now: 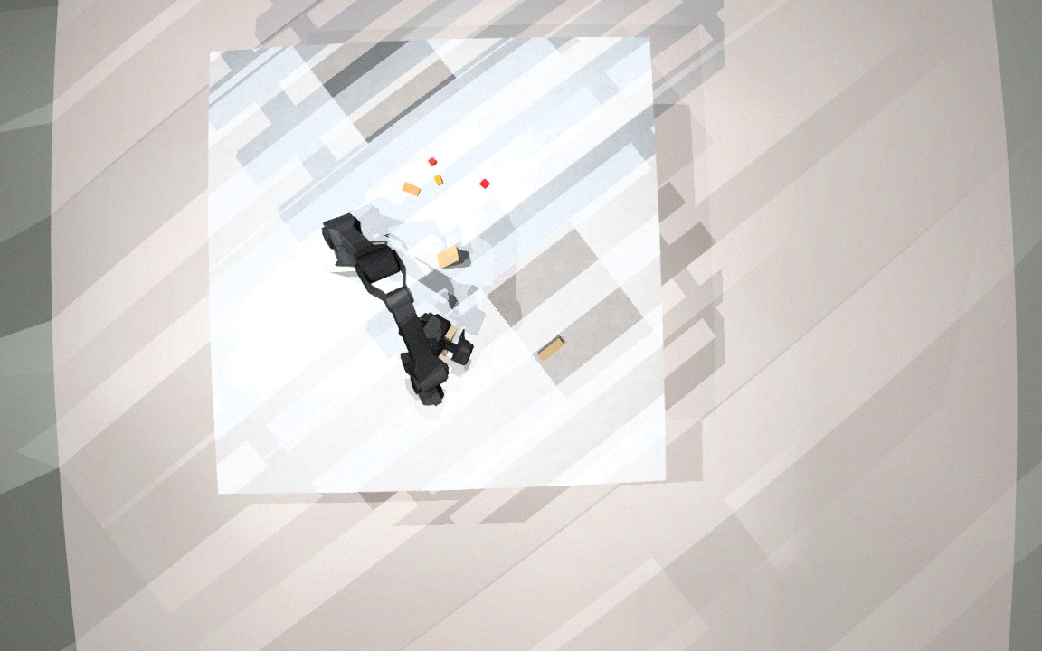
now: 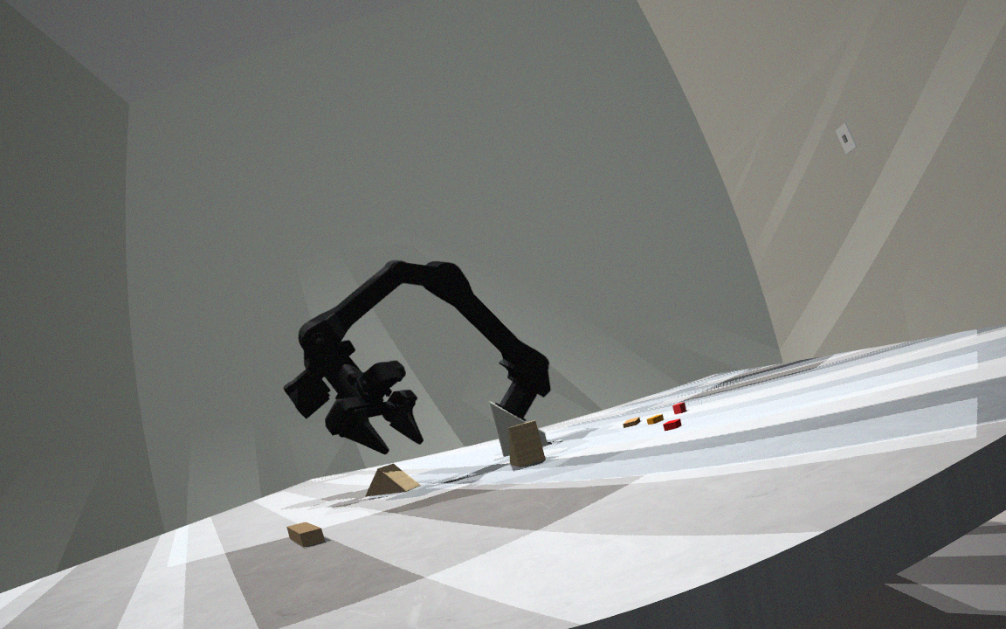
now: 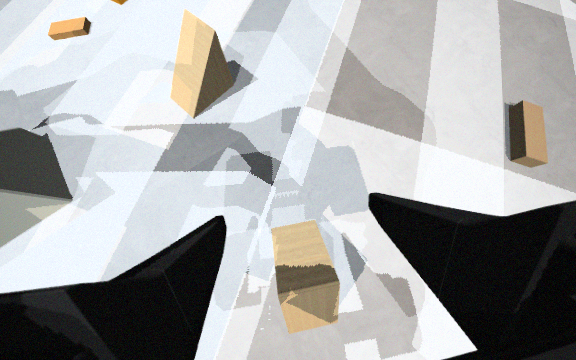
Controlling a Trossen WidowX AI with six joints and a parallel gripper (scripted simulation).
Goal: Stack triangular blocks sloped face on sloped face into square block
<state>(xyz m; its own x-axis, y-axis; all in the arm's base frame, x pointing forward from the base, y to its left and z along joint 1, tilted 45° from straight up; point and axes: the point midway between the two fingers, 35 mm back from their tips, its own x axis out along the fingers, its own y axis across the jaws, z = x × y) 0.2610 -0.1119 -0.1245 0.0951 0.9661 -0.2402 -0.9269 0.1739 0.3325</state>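
The tan wooden triangular block lies 5 cm to the right of my gripper tip, 5 cm below it and 2 cm behind it. Also, from my gripper tip: orange piece (40 cm to the left, 7 cm behind, 6 cm below); low tan block (28 cm ahead, 6 cm below, 5 cm to the right).
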